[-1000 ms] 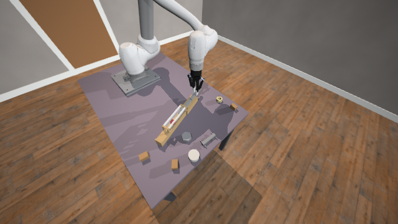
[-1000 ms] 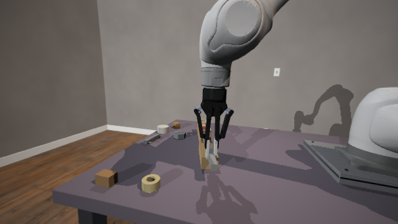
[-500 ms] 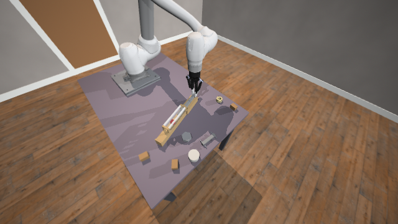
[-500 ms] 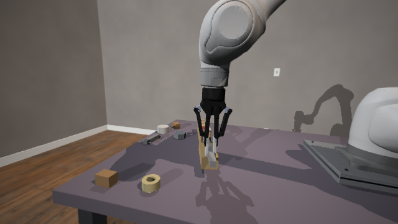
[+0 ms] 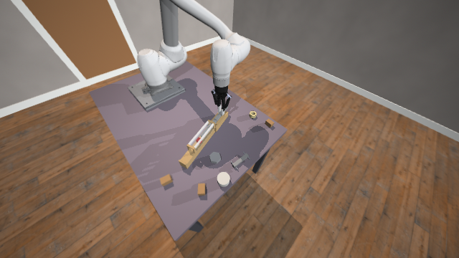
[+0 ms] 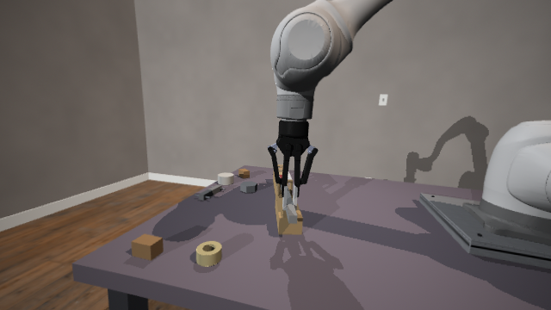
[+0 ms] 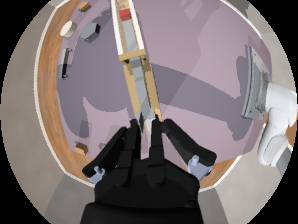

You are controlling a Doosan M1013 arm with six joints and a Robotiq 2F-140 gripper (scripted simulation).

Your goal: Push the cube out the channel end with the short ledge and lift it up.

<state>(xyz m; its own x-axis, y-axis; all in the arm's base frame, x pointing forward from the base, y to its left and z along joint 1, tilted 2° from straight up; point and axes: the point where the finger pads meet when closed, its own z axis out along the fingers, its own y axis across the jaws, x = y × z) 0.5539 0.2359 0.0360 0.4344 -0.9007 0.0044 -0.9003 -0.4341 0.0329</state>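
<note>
Right now the channel is 20 cm to the right of my hand, 10 cm ahead of it and 3 cm below it. The rest, counted from my hand: grey hexagonal piece (24 cm ahead, 20 cm to the right, 7 cm below); then grey handle piece (33 cm ahead, 9 cm to the right, 8 cm below); then yellow ring (20 cm to the left, 10 cm ahead, 7 cm below).
</note>
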